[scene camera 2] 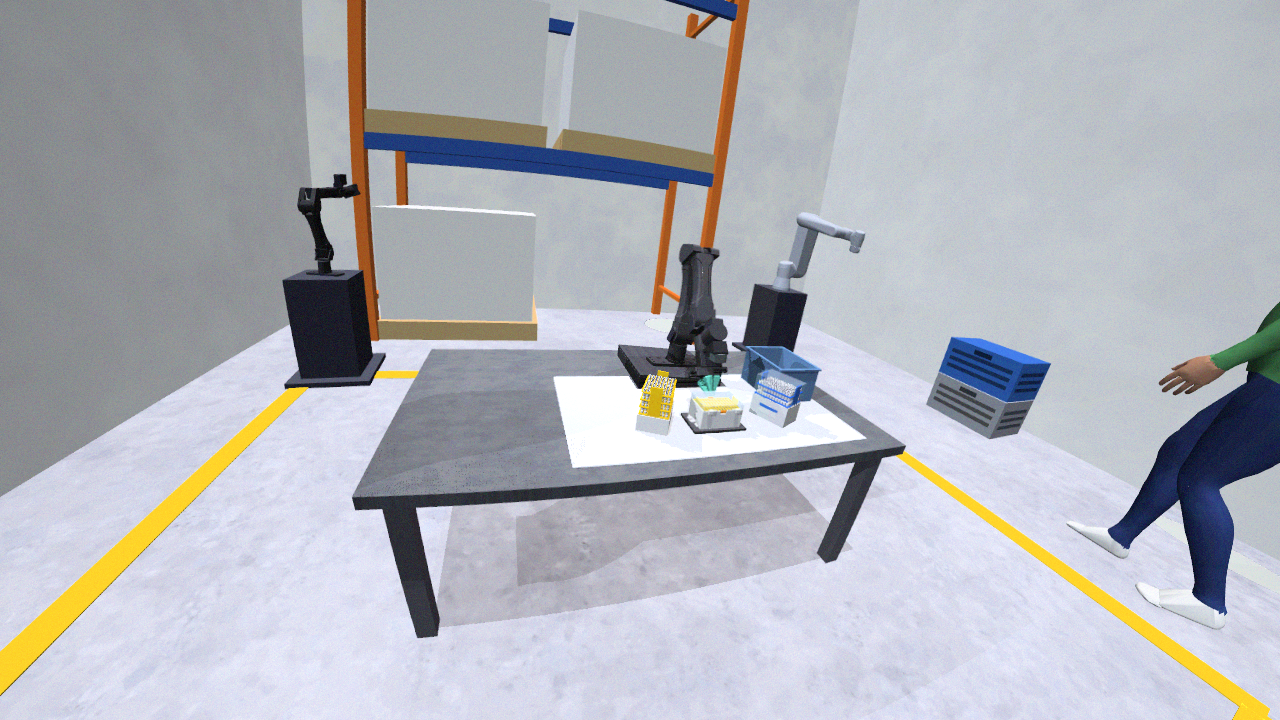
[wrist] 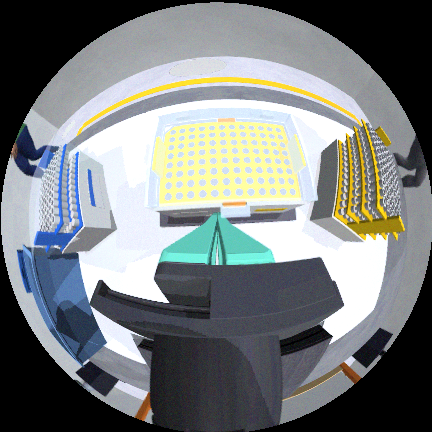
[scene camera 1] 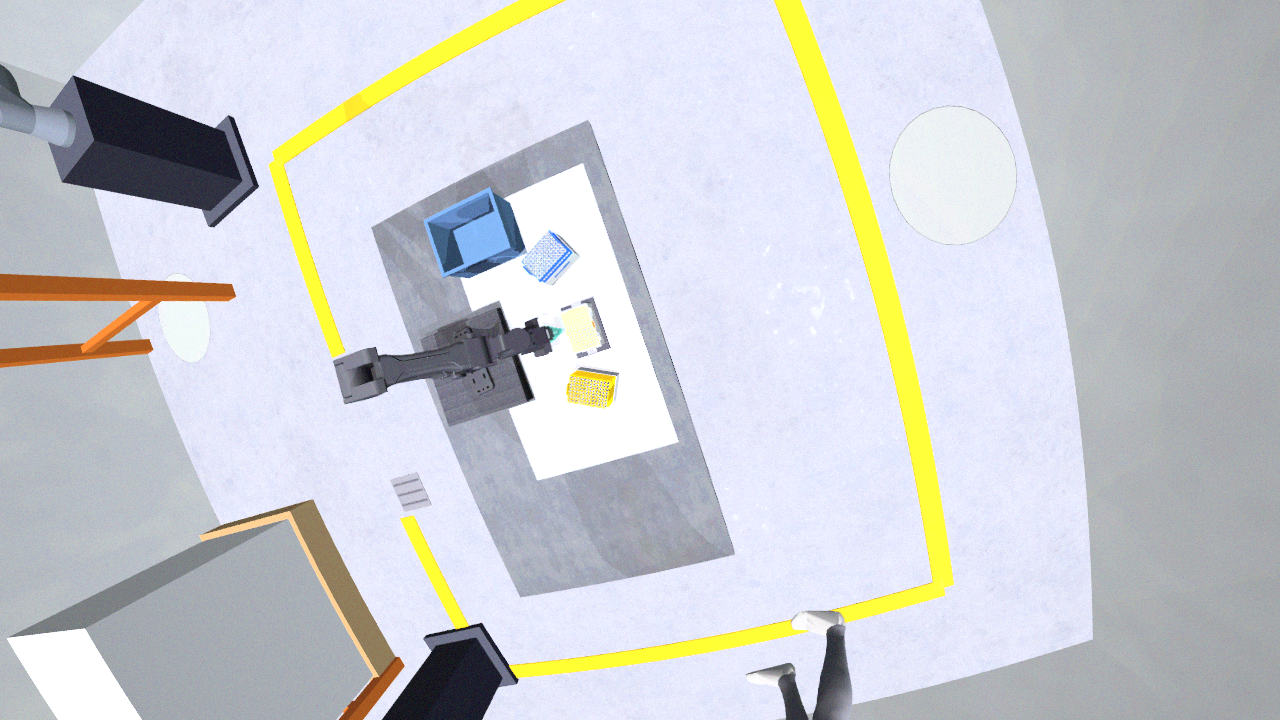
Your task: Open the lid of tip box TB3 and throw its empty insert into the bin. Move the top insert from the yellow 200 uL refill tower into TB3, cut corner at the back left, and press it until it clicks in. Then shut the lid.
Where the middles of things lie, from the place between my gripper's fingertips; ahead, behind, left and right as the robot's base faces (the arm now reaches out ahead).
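Clear lid [scene camera 1: 578,328]: my hand is 5 cm short of it, 3 cm below it and 2 cm to the left of it. Blue bin [scene camera 1: 479,233]: 34 cm to the left of my hand, 12 cm behind my hand and 2 cm above my hand. Going by their middles, the clear lid is the nearest to my hand of the things named here.
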